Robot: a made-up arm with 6 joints.
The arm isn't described. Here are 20 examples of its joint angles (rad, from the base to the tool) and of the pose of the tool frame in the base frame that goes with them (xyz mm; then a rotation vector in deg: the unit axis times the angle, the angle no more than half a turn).
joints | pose
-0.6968 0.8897 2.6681 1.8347 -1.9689 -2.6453 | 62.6 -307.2 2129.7 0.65 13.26 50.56
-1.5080 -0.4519 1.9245 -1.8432 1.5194 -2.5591 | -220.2 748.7 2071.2 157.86 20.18 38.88
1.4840 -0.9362 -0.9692 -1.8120 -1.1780 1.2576 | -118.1 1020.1 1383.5 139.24 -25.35 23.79
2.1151 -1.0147 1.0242 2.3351 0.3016 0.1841 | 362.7 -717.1 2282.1 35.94 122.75 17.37
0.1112 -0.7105 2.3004 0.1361 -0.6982 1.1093 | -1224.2 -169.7 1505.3 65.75 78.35 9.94
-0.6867 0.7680 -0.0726 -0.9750 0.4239 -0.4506 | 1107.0 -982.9 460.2 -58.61 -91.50 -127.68
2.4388 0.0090 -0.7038 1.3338 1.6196 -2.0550 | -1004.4 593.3 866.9 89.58 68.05 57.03
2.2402 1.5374 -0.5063 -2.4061 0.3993 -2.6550 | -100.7 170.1 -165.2 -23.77 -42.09 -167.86
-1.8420 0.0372 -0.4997 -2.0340 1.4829 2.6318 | -477.3 -1114.5 932.0 -80.01 33.66 -65.14
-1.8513 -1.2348 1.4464 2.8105 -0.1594 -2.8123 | 358.4 1318.7 1534.0 44.54 44.21 -88.21
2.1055 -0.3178 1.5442 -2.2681 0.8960 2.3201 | 227.5 -170.1 2510.3 114.35 -85.72 -68.25
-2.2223 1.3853 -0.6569 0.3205 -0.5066 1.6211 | -105.2 -102.4 -57.0 35.69 -63.45 -39.52
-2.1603 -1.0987 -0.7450 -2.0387 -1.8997 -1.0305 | -196.5 -669.6 1713.4 61.85 -77.54 -137.42
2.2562 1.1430 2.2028 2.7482 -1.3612 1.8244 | -508.5 737.7 2256.6 -109.10 -75.97 108.63
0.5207 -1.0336 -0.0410 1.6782 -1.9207 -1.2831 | 303.7 -58.9 2100.1 -82.34 -113.36 -96.04
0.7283 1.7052 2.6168 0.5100 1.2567 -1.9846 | 798.3 822.6 1951.4 -153.23 42.39 16.67
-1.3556 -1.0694 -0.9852 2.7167 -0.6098 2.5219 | 165.2 -1025.6 1550.9 56.66 116.68 55.22
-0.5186 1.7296 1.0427 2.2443 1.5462 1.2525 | 1358.9 -596.0 248.6 -41.08 63.37 -116.80
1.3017 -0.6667 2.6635 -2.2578 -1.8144 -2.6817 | -407.8 -861.2 901.6 90.90 -39.09 52.23
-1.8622 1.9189 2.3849 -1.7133 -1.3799 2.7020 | -221.7 -1540.0 1437.8 -71.85 -102.14 86.35
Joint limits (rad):
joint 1: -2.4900..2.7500
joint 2: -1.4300..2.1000
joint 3: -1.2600..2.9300
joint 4: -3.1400..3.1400
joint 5: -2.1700..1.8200
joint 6: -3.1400..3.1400
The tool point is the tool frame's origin. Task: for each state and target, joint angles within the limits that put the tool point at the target. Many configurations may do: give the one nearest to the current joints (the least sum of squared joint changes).
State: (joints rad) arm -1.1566 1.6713 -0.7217 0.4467 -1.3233 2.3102
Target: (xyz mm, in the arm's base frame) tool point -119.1 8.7 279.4
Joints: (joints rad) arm -1.0601 1.4517 -0.8429 0.5281 -1.5435 2.3230
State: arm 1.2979 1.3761 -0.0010 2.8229 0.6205 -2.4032
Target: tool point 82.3 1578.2 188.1
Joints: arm 1.5113 1.4209 0.6086 2.8133 0.3761 -2.3791
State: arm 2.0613 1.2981 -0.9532 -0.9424 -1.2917 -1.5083
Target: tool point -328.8 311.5 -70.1
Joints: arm 1.9790 1.4175 -0.3823 -1.0138 -0.9863 -1.5099
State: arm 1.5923 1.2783 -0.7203 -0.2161 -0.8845 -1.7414
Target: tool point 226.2 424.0 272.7
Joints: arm 1.0974 0.6629 -0.8411 0.0164 -1.4010 -1.7194
